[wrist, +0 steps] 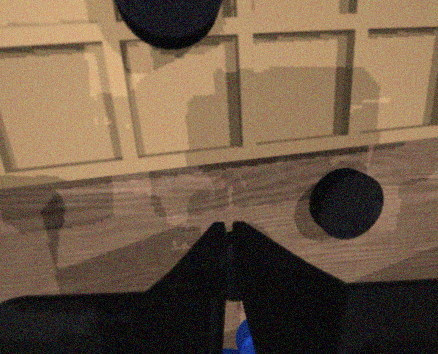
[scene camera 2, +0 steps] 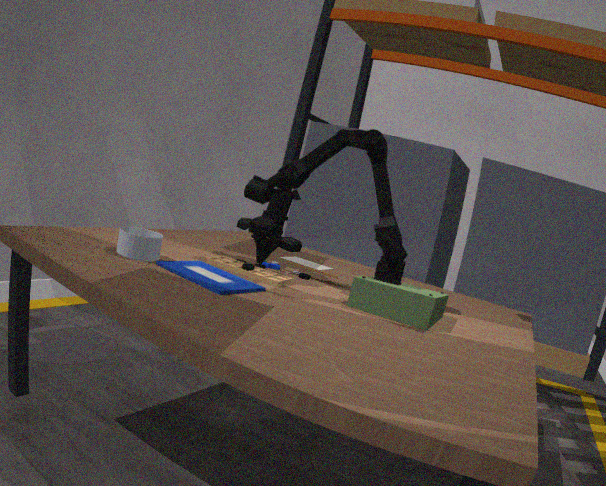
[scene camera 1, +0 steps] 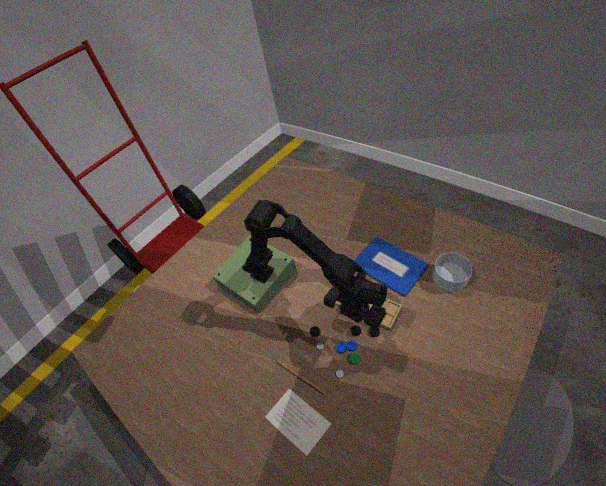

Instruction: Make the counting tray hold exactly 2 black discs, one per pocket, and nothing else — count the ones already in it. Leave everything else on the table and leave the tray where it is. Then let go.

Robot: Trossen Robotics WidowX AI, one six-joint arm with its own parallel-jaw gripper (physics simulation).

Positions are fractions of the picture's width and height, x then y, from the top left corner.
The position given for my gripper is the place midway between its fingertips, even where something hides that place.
My gripper (scene camera 2: 0.43,0.54) is shut, holding nothing. Also in view: a wooden counting tray (scene camera 2: 0.43,0.56). On the table rests a grey bowl (scene camera 2: 0.23,0.50).
The wooden counting tray also shows in the wrist view (wrist: 0.21,0.28). The grey bowl shows as well in scene camera 1 (scene camera 1: 0.75,0.56). My gripper shows as well in the wrist view (wrist: 0.52,0.66). The wrist view does not show the grey bowl: it is out of frame.
